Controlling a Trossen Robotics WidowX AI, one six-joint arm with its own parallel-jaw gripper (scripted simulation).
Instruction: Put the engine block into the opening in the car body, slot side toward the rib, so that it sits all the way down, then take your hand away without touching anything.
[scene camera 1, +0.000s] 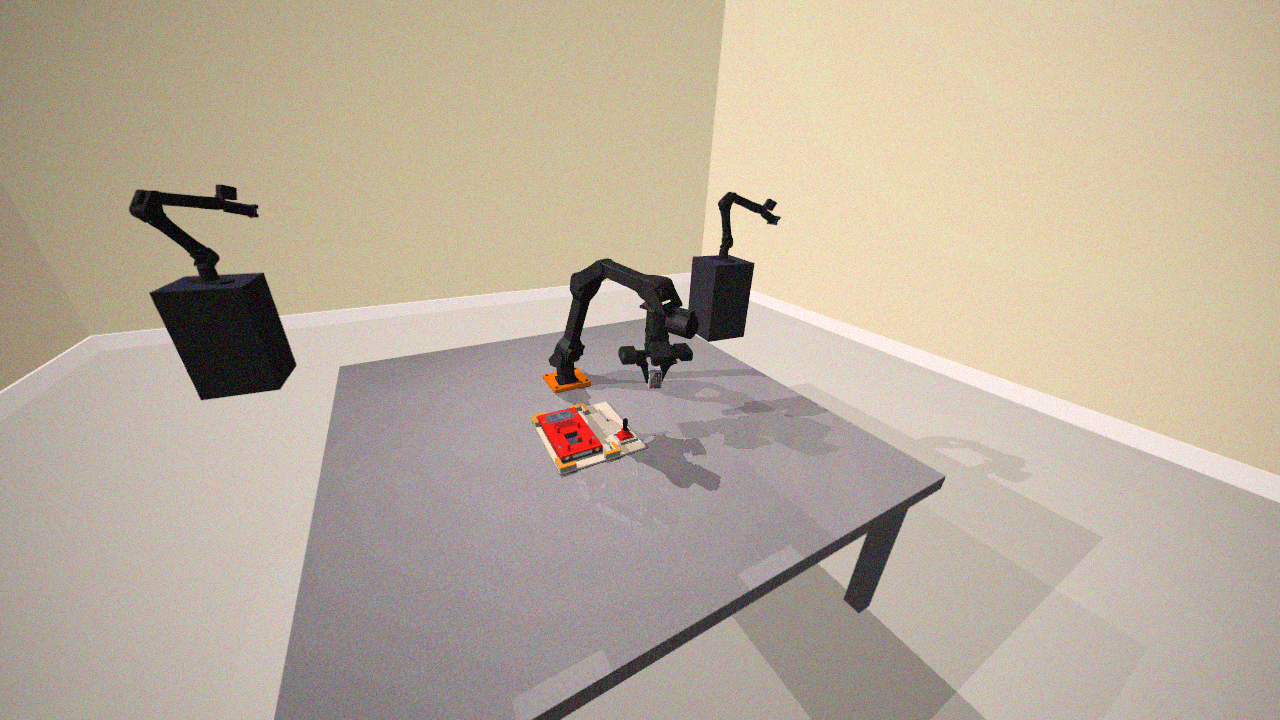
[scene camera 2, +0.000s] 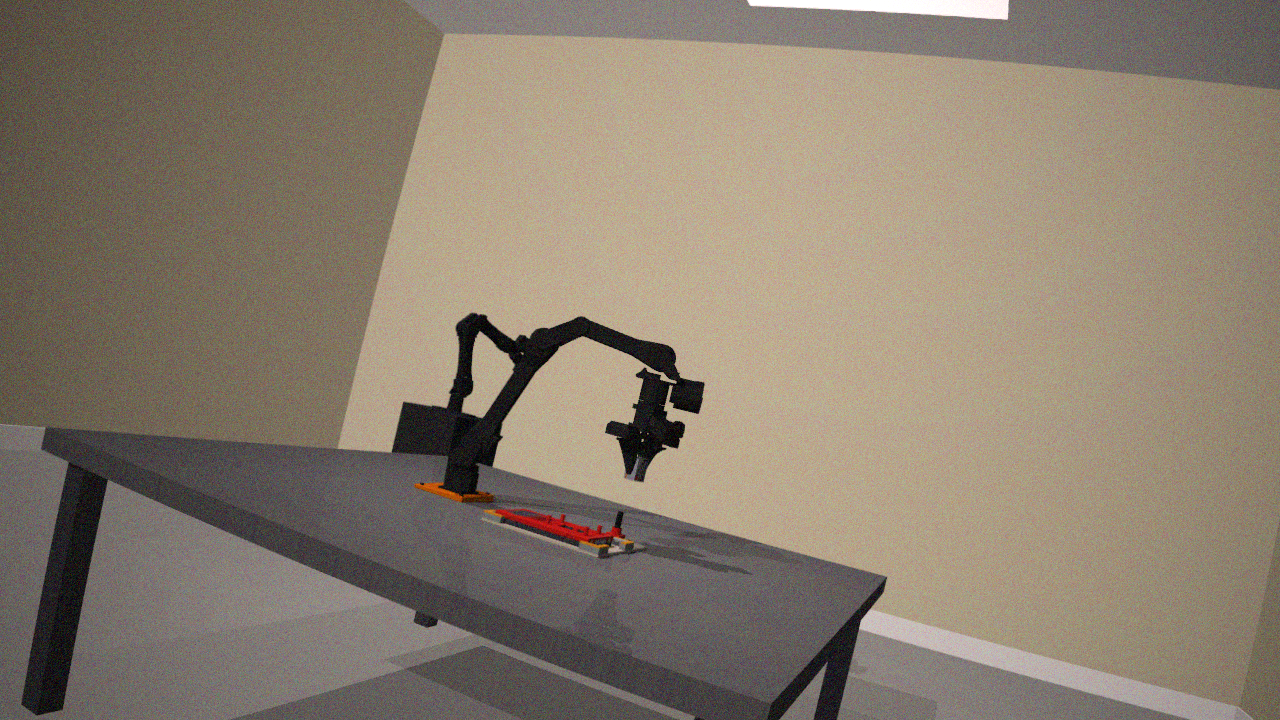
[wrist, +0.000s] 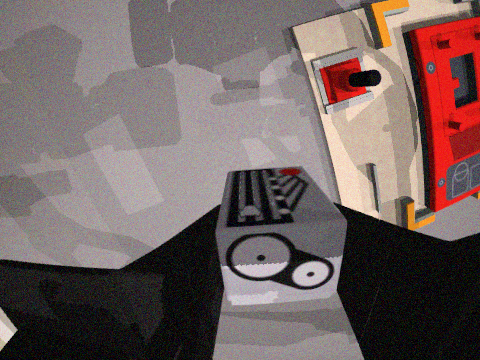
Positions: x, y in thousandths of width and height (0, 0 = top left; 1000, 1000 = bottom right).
Scene:
gripper: scene camera 1 511, 531; scene camera 2 496, 659; wrist 561, 585

